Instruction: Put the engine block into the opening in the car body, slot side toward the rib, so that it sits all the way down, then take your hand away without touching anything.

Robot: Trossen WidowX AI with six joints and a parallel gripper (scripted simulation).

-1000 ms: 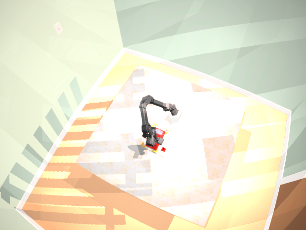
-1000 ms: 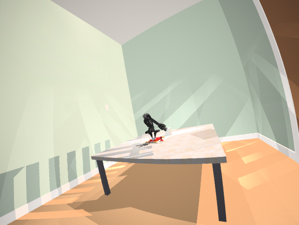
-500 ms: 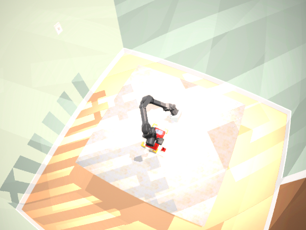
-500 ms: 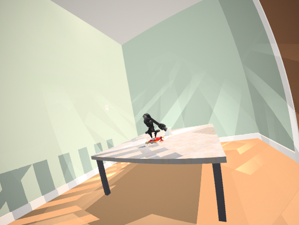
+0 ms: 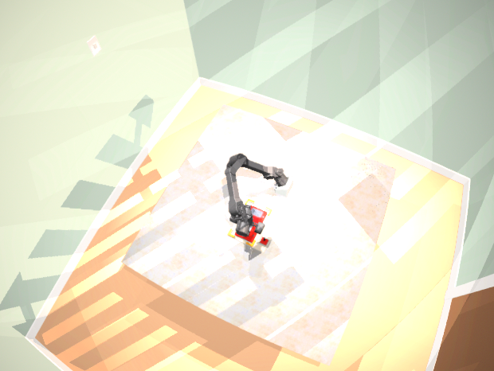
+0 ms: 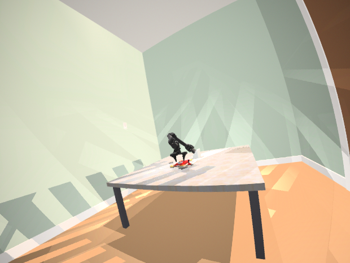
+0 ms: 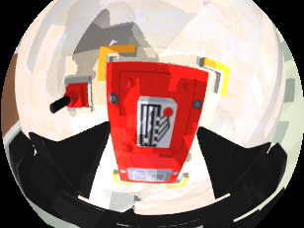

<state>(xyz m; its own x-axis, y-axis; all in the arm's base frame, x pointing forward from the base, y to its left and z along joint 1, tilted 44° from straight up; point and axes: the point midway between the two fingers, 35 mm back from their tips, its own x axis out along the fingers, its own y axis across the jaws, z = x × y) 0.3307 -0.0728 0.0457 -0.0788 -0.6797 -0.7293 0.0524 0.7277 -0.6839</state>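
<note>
Now: gripper tip 2 cm above the engine block.
</note>
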